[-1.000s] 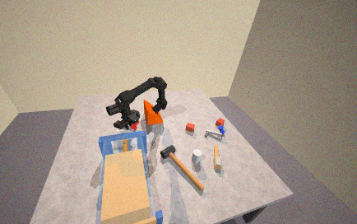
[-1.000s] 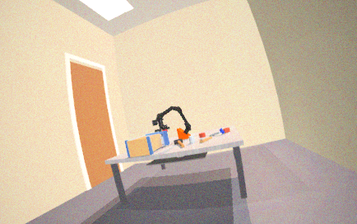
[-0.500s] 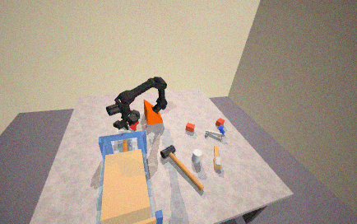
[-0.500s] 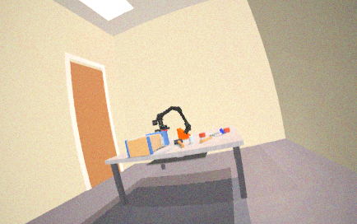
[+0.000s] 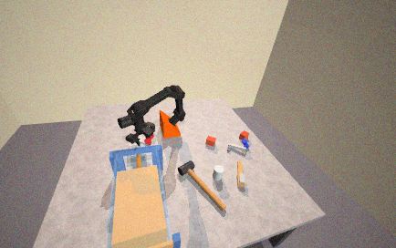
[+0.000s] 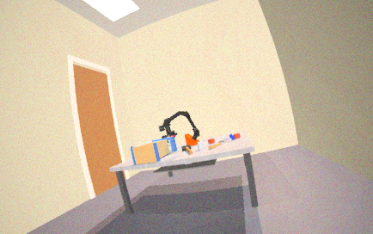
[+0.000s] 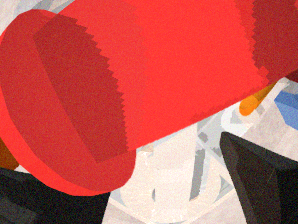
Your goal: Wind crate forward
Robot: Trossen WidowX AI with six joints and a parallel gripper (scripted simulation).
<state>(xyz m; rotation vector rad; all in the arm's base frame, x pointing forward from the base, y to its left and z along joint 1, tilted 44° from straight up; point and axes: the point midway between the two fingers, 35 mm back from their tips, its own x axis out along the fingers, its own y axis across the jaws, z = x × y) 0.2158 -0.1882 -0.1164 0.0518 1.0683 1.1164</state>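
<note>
Right now the red-handled winch handle is 1 cm ahead of my gripper tip, 1 cm to the left of it and 2 cm above it. Also, from my gripper tip: red grip 4 cm ahead, 4 cm to the left, 5 cm above; then frame 13 cm ahead, 3 cm to the right, 2 cm above; then grey hand winch 5 cm behind, 4 cm to the right, 5 cm below.
</note>
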